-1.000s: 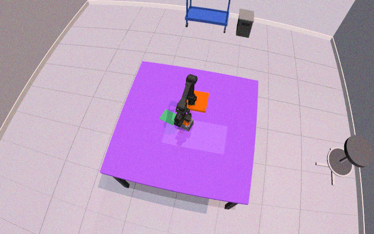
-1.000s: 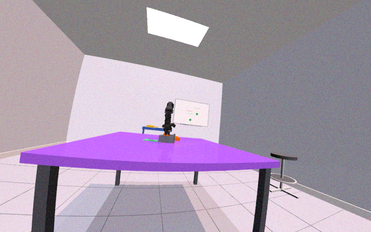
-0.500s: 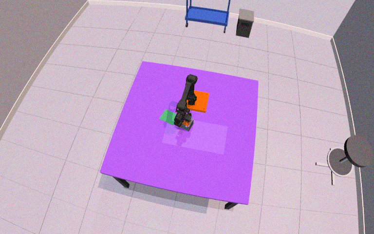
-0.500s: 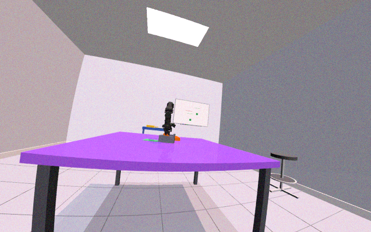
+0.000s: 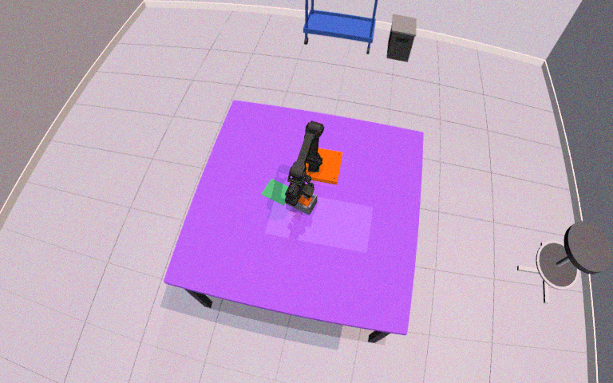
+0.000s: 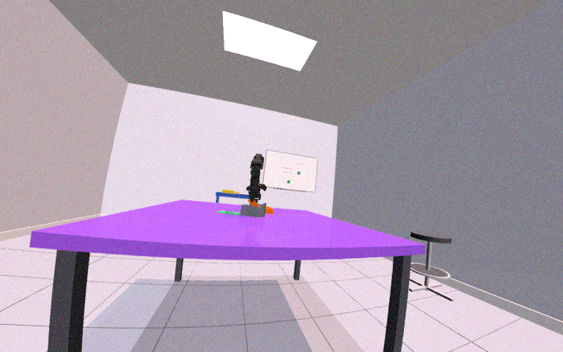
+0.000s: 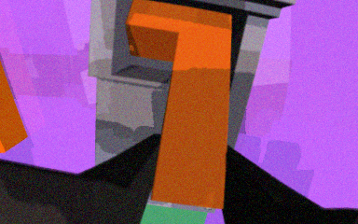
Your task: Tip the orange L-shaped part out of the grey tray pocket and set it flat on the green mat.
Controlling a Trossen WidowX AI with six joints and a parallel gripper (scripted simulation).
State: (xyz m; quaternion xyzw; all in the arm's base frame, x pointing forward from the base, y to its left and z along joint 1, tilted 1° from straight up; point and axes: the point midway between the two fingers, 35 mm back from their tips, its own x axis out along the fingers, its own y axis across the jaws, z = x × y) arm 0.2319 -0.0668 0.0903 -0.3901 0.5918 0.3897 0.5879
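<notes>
Right now the green mat is 13 cm to the right of my gripper tip, 10 cm below it and 7 cm behind it. Round my gripper tip: orange L-shaped part 4 cm to the left, 3 cm below.
</notes>
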